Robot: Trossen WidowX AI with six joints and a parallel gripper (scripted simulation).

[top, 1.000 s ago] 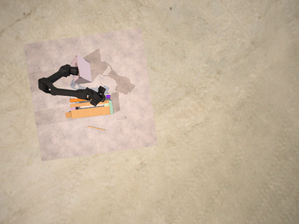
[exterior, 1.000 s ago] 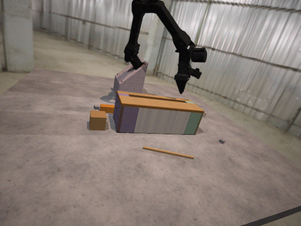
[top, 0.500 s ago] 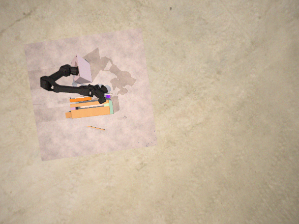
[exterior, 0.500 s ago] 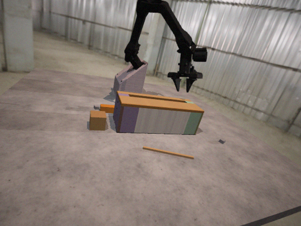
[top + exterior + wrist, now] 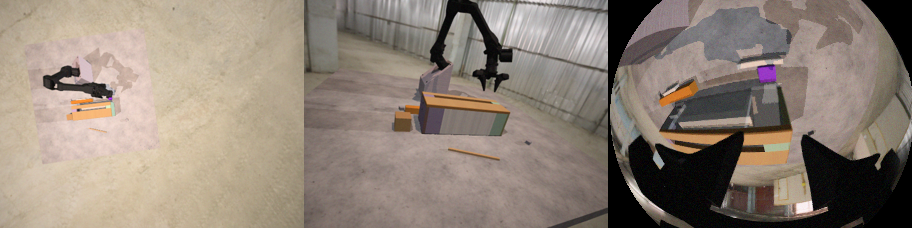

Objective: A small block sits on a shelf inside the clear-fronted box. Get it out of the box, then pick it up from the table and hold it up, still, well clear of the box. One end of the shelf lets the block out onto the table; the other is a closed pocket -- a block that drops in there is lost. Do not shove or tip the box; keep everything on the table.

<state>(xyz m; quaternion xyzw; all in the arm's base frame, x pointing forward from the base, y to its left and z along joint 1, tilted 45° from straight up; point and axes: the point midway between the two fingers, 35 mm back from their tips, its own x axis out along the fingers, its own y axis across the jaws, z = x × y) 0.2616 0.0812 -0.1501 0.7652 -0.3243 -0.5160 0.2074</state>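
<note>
Right now my gripper tip is 10 mm past the purple block and 150 mm above it. Also, from my gripper tip: clear-fronted box: 40 mm ahead, 180 mm to the right, 100 mm below; then orange bar: 60 mm behind, 300 mm to the right, 150 mm below; then thin orange stick: 280 mm ahead, 220 mm to the right, 160 mm below.
</note>
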